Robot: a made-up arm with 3 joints. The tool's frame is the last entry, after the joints. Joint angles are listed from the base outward.
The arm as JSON. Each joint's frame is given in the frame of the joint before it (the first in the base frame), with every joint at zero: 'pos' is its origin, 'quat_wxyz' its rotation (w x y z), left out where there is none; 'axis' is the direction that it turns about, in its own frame. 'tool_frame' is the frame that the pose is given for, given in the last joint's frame.
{
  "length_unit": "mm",
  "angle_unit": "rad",
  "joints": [
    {
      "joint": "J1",
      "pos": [
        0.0,
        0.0,
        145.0
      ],
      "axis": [
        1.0,
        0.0,
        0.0
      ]
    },
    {
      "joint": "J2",
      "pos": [
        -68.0,
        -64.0,
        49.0
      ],
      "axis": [
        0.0,
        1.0,
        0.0
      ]
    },
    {
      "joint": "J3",
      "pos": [
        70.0,
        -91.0,
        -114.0
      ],
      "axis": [
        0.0,
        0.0,
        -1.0
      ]
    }
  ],
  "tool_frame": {
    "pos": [
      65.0,
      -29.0,
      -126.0
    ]
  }
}
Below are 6 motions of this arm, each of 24 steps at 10 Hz.
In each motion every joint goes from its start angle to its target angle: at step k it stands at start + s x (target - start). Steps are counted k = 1, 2, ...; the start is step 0. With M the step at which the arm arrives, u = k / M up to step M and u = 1 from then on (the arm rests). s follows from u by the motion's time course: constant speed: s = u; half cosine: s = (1 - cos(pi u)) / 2; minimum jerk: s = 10 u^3 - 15 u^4 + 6 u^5.
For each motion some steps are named. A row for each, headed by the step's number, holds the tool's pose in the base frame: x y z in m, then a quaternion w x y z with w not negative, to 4 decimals.
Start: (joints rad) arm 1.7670 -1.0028 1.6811
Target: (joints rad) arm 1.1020 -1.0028 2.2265
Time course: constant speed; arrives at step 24
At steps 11, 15, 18, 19, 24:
11: 0.1450 0.0406 -0.0663 0.1075 0.6274 0.2779 -0.7194
15: 0.1427 0.0217 -0.0656 0.1086 0.6090 0.2656 -0.7394
18: 0.1411 0.0077 -0.0638 0.1082 0.5956 0.2551 -0.7539
19: 0.1406 0.0030 -0.0629 0.1078 0.5913 0.2513 -0.7587
24: 0.1383 -0.0194 -0.0568 0.1043 0.5702 0.2310 -0.7814

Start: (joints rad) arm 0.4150 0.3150 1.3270
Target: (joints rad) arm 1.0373 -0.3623 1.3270
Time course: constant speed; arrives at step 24
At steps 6, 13, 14, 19, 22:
6: -0.0459 -0.0831 -0.1422 0.7666 0.1781 0.2279 -0.5733
13: 0.0019 -0.0361 -0.1458 0.7267 0.3041 0.2071 -0.5802
14: 0.0086 -0.0300 -0.1452 0.7190 0.3214 0.2042 -0.5814
19: 0.0408 -0.0026 -0.1386 0.6740 0.4044 0.1902 -0.5883
22: 0.0591 0.0111 -0.1324 0.6416 0.4510 0.1822 -0.5931

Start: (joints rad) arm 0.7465 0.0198 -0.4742
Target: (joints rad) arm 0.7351 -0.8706 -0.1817
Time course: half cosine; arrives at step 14
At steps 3, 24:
3: 0.0913 0.0089 -0.0908 0.9111 0.3470 -0.1149 0.1904
24: 0.2052 -0.1279 0.0304 0.8564 0.2888 -0.4215 -0.0741

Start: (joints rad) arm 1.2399 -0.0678 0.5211
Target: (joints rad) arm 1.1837 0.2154 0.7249
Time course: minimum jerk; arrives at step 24
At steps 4, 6, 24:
4: 0.0572 0.1045 -0.1163 0.7815 0.5660 0.1287 -0.2287
6: 0.0519 0.1056 -0.1180 0.7827 0.5616 0.1398 -0.2291
24: -0.0222 0.1084 -0.1366 0.7928 0.4870 0.2801 -0.2365

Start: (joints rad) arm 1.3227 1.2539 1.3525
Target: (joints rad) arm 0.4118 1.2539 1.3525
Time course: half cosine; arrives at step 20
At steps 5, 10, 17, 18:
5: -0.2787 -0.0106 -0.0929 0.7289 0.0497 0.6630 -0.1635
10: -0.2787 -0.0853 -0.0773 0.7274 -0.0678 0.6282 -0.2677
17: -0.2787 -0.1662 -0.0256 0.6988 -0.2130 0.5613 -0.3888
18: -0.2787 -0.1708 -0.0210 0.6959 -0.2226 0.5560 -0.3964

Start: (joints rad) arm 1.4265 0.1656 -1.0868
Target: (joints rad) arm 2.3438 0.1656 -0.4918
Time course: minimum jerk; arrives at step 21
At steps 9, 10, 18, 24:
9: 0.0247 0.2298 0.0634 0.5479 0.7201 -0.2758 0.3243
10: 0.0262 0.2367 0.0789 0.5265 0.7488 -0.2692 0.2993
18: 0.0314 0.2558 0.1803 0.3653 0.8933 -0.1968 0.1727
24: 0.0315 0.2557 0.1850 0.3569 0.8985 -0.1924 0.1681

